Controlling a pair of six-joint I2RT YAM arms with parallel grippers.
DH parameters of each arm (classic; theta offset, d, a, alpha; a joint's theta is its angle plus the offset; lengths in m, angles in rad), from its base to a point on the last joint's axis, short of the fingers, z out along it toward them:
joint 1: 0 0.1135 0.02 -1.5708
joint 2: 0 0 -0.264 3.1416
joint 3: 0.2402 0 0.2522 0
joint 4: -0.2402 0 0.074 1.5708
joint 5: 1.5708 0 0 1.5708
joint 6: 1.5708 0.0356 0 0
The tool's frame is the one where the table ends.
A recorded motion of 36 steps. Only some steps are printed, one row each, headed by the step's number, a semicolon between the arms.
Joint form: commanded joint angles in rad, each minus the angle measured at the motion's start. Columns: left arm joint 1, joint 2, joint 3, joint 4, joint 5, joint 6; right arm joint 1, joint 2, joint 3, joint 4, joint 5, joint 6.
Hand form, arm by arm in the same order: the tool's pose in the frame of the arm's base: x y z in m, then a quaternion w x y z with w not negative. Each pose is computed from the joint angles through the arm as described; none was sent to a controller.
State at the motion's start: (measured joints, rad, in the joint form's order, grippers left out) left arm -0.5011 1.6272 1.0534 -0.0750 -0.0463 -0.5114; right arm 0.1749 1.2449 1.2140 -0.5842 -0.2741 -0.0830
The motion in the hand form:
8: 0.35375 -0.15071 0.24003 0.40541 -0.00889 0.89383 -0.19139; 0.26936 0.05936 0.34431 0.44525 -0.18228 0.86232 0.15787
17: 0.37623 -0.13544 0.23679 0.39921 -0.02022 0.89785 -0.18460; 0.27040 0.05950 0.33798 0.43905 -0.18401 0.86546 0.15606
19: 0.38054 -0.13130 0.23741 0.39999 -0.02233 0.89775 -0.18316; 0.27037 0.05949 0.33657 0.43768 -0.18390 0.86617 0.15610
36: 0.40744 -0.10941 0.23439 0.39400 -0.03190 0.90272 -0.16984; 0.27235 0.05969 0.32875 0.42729 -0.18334 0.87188 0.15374
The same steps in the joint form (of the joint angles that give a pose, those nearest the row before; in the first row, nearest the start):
8: 0.1006 0.0739 0.1276 -0.0462 0.0709 0.0787; 0.0030 0.0145 -0.0267 0.0366 -0.0327 0.0032
17: 0.1605 0.1368 0.1952 -0.0708 0.1016 0.0987; 0.0030 0.0191 -0.0436 0.0428 -0.0312 -0.0029
19: 0.1743 0.1461 0.2090 -0.0753 0.1077 0.1048; 0.0030 0.0191 -0.0482 0.0442 -0.0312 -0.0029
36: 0.2464 0.2243 0.3041 -0.1182 0.1369 0.1432; 0.0030 0.0298 -0.0636 0.0458 -0.0266 -0.0060

